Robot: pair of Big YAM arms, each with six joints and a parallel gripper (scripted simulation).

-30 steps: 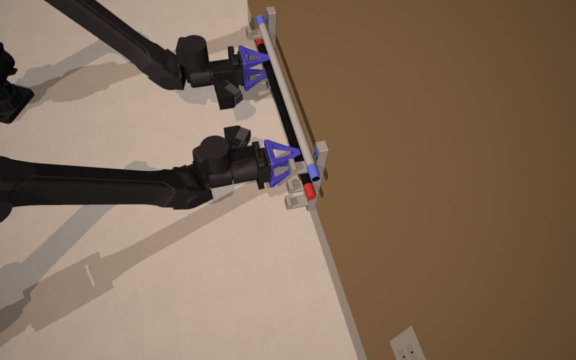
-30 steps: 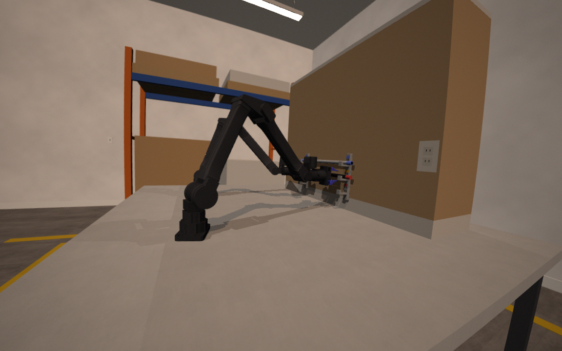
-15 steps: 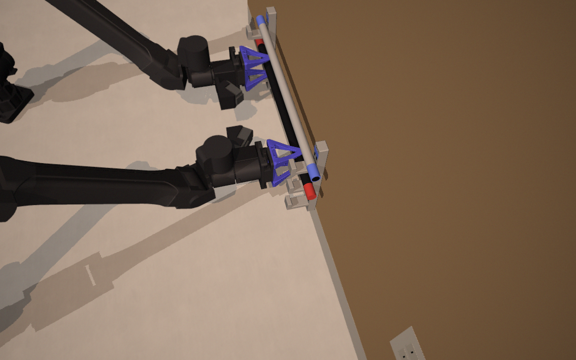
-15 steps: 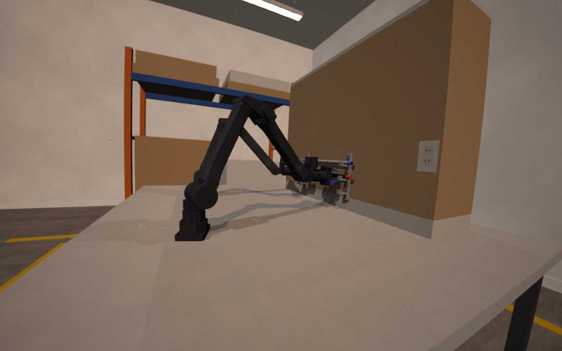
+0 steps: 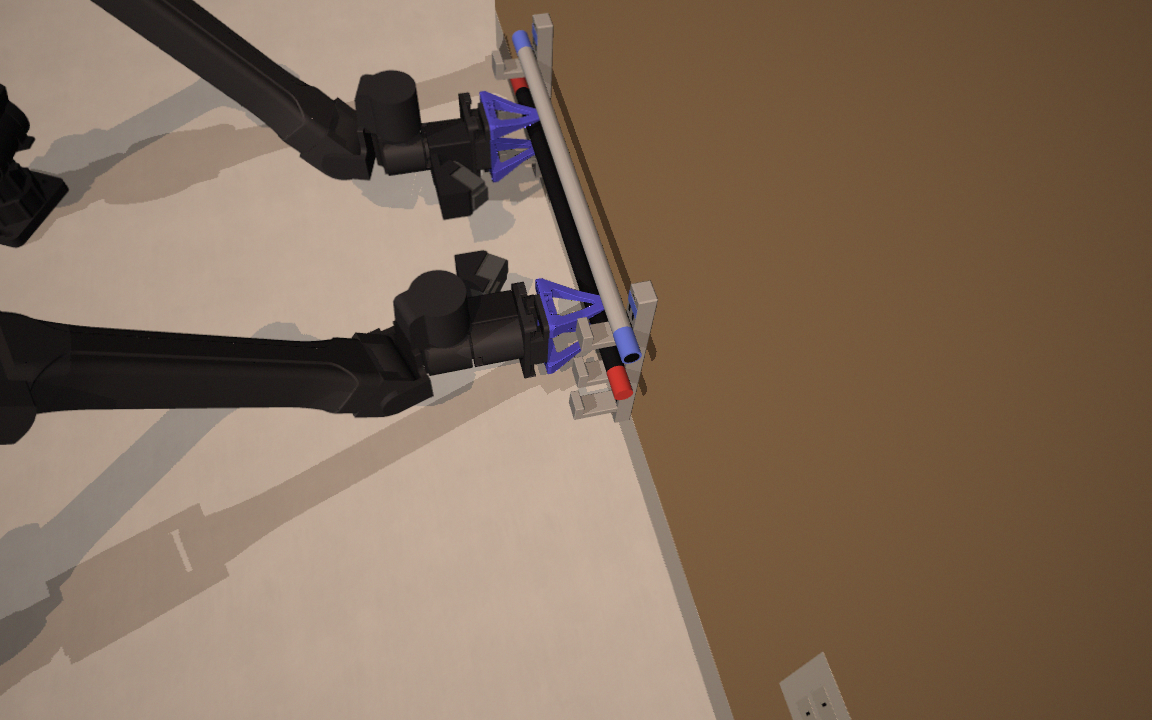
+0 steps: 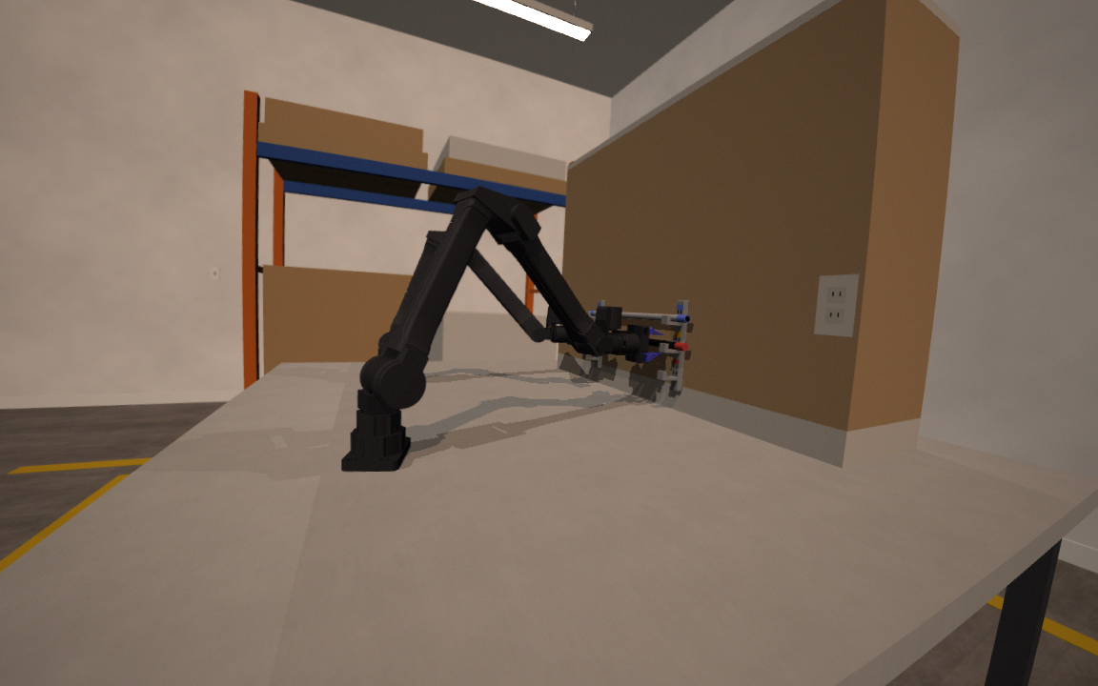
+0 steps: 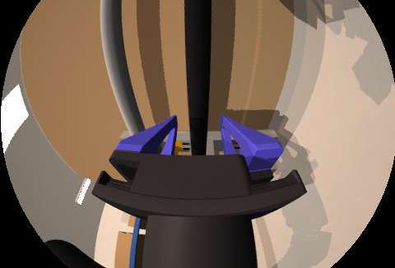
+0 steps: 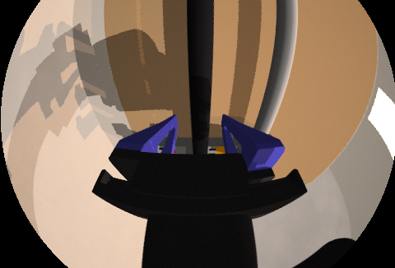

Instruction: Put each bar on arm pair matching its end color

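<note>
Right now my right hand is 15 cm to the right of the metal bar and 1 cm past it. Also, from my right hand: grey skirting strip 15 cm below, 11 cm to the left, 2 cm ahead; then brown wall panel 27 cm above, 17 cm ahead, 12 cm to the left.
Right now the metal bar is 15 cm to the right of my left hand and 1 cm ahead of it. Also, from my left hand: grey skirting strip 19 cm to the right, 15 cm below, 4 cm ahead; brown wall panel 27 cm above, 19 cm ahead, 18 cm to the right.
</note>
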